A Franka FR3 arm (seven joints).
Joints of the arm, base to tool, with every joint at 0 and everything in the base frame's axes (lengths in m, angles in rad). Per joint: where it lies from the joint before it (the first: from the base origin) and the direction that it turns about. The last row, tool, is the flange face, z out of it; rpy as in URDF.
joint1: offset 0 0 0.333 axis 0 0 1
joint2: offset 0 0 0 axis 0 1 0
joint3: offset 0 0 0.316 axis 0 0 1
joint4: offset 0.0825 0 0 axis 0 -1 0
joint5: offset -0.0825 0 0.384 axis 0 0 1
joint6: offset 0 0 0 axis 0 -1 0
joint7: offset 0.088 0 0 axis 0 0 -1
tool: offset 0 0 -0.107 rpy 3.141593 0 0
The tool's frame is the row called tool.
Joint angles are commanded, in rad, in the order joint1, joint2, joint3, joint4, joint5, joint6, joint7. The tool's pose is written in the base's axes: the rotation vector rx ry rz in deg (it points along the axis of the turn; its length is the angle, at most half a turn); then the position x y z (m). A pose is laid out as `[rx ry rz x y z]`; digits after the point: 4 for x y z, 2 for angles.
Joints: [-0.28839, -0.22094, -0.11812, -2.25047, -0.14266, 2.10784, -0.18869]
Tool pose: [172.74 -12.78 3.91 0.4454 -0.2011 0.4630]
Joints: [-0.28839, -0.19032, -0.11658, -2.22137, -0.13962, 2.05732, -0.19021]
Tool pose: [173.49 -12.96 -0.46 0.4496 -0.2027 0.4573]
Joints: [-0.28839, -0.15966, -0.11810, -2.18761, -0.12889, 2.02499, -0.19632]
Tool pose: [174.23 -13.25 -2.80 0.4559 -0.2060 0.4551]
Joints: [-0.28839, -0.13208, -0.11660, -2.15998, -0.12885, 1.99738, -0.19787]
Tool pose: [174.42 -13.17 -5.21 0.4616 -0.2079 0.4519]
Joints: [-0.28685, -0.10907, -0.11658, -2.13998, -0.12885, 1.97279, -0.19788]
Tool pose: [174.62 -13.17 -7.60 0.4656 -0.2089 0.4476]
